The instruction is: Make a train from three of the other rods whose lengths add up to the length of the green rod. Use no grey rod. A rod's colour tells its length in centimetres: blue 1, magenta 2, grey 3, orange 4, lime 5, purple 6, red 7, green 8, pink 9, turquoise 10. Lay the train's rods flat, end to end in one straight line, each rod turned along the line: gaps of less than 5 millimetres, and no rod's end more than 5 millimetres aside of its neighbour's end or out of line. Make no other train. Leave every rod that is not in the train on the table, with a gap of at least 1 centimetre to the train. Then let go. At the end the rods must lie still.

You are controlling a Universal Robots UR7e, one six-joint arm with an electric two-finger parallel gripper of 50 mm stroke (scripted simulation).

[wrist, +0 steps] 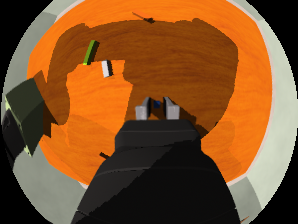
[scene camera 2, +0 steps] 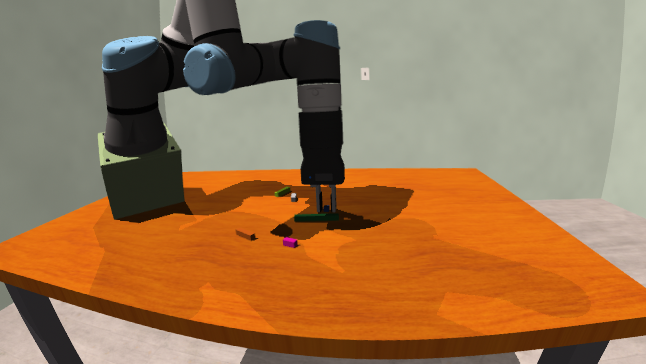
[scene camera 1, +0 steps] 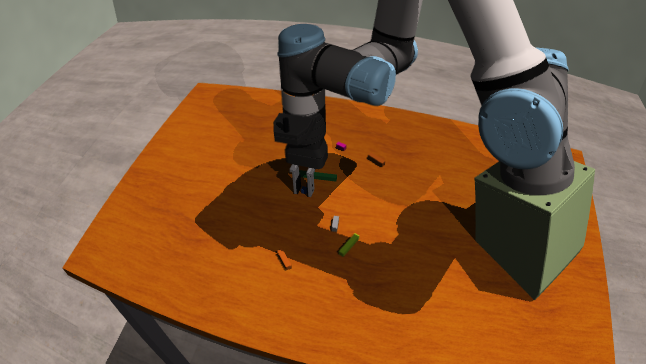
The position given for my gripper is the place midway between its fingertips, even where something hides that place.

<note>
I see my gripper [scene camera 2: 326, 210].
My gripper shows as well in the wrist view [wrist: 157, 103] and in scene camera 1 [scene camera 1: 304, 191].
</note>
